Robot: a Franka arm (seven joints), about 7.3 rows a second.
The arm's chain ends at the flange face. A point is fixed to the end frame.
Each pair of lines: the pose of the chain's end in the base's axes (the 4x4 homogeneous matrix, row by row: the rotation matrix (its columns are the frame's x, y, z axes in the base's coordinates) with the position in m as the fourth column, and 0 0 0 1 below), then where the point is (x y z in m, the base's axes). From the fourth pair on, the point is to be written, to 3 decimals.
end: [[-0.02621 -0.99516 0.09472 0.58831], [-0.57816 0.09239 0.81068 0.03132], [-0.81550 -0.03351 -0.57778 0.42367], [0 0 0 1]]
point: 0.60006 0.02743 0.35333
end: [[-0.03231 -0.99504 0.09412 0.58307], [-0.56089 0.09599 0.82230 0.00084], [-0.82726 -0.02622 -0.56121 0.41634], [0 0 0 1]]
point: 0.59444 -0.00161 0.34588
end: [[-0.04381 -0.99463 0.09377 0.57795], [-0.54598 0.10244 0.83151 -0.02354], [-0.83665 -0.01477 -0.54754 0.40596], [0 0 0 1]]
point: 0.58862 -0.02481 0.33535
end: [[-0.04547 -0.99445 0.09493 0.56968], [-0.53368 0.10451 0.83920 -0.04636], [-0.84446 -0.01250 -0.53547 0.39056], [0 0 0 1]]
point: 0.580 -0.047 0.320
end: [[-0.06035 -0.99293 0.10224 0.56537], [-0.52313 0.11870 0.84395 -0.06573], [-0.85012 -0.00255 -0.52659 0.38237], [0 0 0 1]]
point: 0.575 -0.065 0.312
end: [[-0.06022 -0.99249 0.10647 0.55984], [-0.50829 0.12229 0.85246 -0.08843], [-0.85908 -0.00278 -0.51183 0.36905], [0 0 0 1]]
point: 0.570 -0.087 0.298
